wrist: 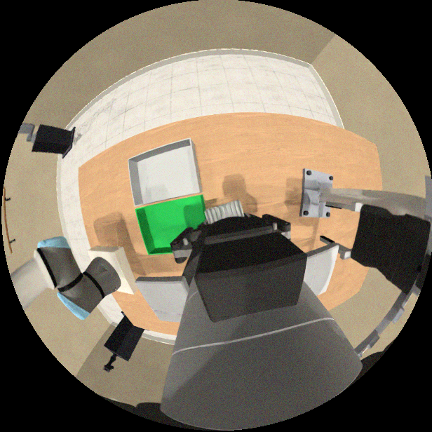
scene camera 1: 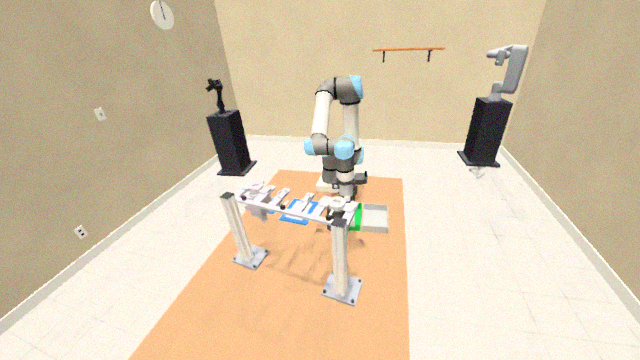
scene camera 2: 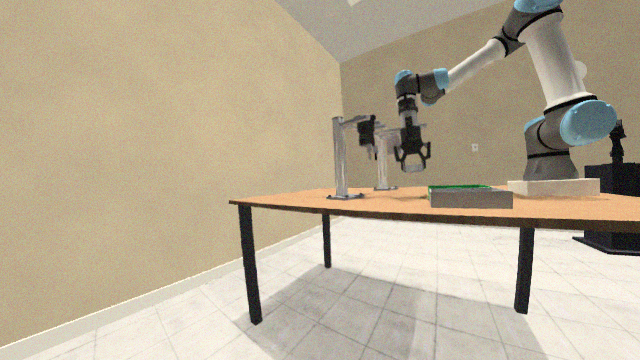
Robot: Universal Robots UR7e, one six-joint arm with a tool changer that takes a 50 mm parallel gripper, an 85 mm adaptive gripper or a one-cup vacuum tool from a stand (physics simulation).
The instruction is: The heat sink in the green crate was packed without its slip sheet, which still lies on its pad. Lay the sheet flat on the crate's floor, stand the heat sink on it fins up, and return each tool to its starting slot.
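Frame: origin at the arm's base, x ahead, y left, z up, level; millimetres.
Where they show: hand, tool point: (scene camera 2: 409,124); arm's base, link origin: (scene camera 1: 332,177) (scene camera 2: 549,179).
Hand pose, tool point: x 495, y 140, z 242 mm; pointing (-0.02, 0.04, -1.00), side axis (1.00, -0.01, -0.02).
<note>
Things, the pixels of their top centre, and the offset from my tool point. "*": a spot on its surface instead.
- finned heat sink, top centre: (scene camera 2: 412,164) dz -160, dx -2, dy -12 mm
- green crate, top centre: (scene camera 2: 459,187) (scene camera 1: 361,213) dz -248, dx -147, dy +68 mm
- blue-edged pad, surface spot: (scene camera 1: 300,221) * dz -281, dx -83, dy -261 mm
- black gripper tool, top centre: (scene camera 1: 337,200) (scene camera 2: 366,116) dz +73, dx +178, dy -16 mm
- grey tool, top centre: (scene camera 1: 253,183) (scene camera 2: 395,131) dz +73, dx +98, dy -378 mm
My adaptive gripper (scene camera 2: 413,165) (wrist: 225,217) is shut on the finned heat sink (scene camera 2: 413,168) (wrist: 223,212), held in the air beside the green crate, toward the tool stand. Its fingertips are partly hidden in the wrist view and hidden behind the stand in scene camera 1. The green crate (scene camera 1: 358,223) (scene camera 2: 457,186) (wrist: 141,227) stands on the table; the part of its floor that shows in the wrist view is bare green. A blue-edged pad (scene camera 1: 300,221) with a pale area inside lies behind the stand; I cannot clearly make out the slip sheet on it.
A grey tray (scene camera 1: 376,230) (scene camera 2: 470,198) (wrist: 132,182) adjoins the crate. The tool stand (scene camera 1: 340,260) (scene camera 2: 340,160) (wrist: 309,202) rises near the gripper. A black gripper tool (scene camera 2: 366,131) (wrist: 390,245) and a grey tool (scene camera 1: 257,211) hang from it.
</note>
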